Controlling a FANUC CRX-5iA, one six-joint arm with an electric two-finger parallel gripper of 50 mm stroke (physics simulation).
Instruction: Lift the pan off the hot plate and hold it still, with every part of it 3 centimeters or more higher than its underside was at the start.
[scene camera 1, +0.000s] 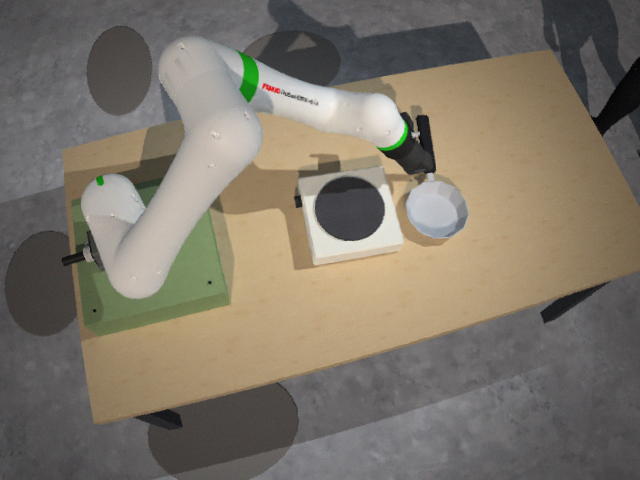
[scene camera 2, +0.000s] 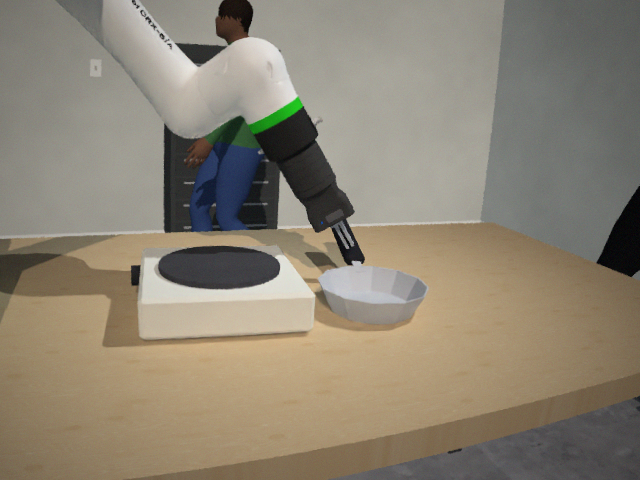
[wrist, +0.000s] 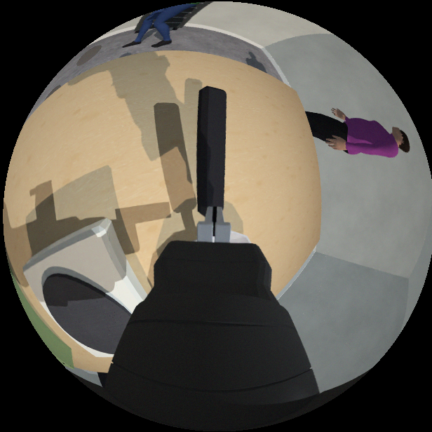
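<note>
The pale grey pan is beside the hot plate, not on it, with its bowl upright and low at the table top. Part of its rim shows in the wrist view. Its black handle points away from the bowl and slants upward. My gripper is shut, its fingers together with nothing between them. The fingers are at the bowl end of the handle, seemingly above it; the gap or contact there is hidden.
The wooden table carries the hot plate, whose black knob is on its left. The green base under my arm is at the left. People stand beyond the table in scene camera 2 and the wrist view.
</note>
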